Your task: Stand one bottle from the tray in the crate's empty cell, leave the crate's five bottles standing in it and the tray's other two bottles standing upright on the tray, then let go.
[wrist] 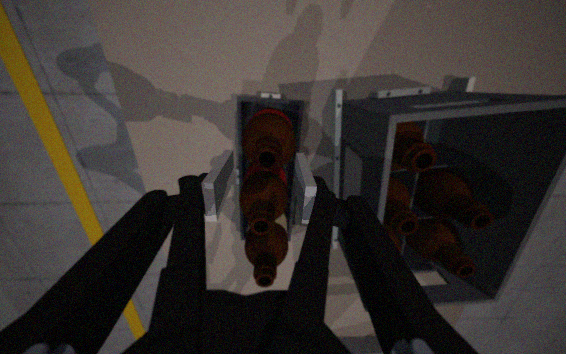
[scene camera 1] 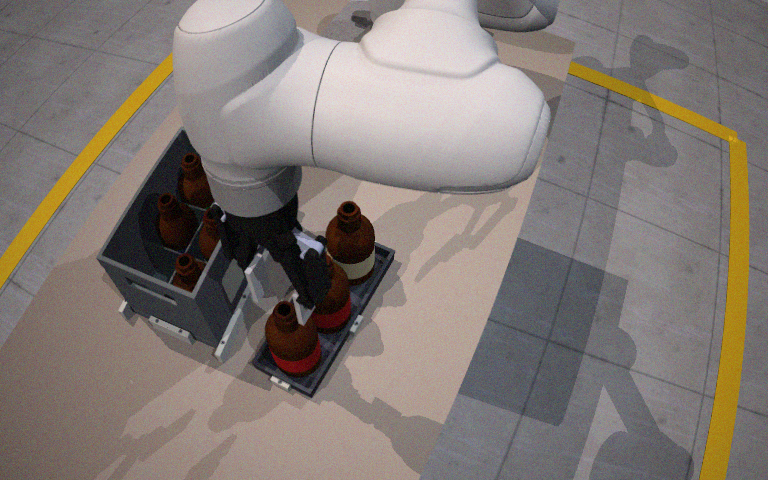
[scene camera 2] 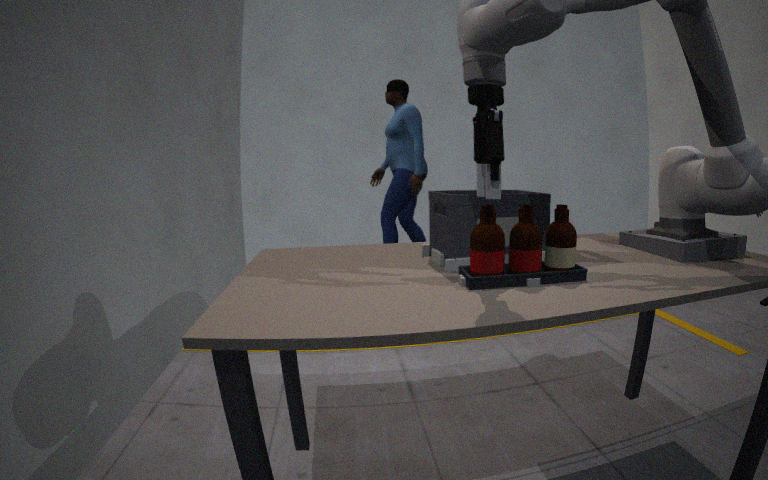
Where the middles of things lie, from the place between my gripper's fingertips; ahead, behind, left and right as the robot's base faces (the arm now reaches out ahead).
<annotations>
I see the cream-labelled bottle (scene camera 1: 351,237) 18 cm behind my hand and 9 cm below it. The rest, counted from my hand: pale rail (scene camera 1: 243,306): 16 cm below, 12 cm to the right, 9 cm behind.
</annotations>
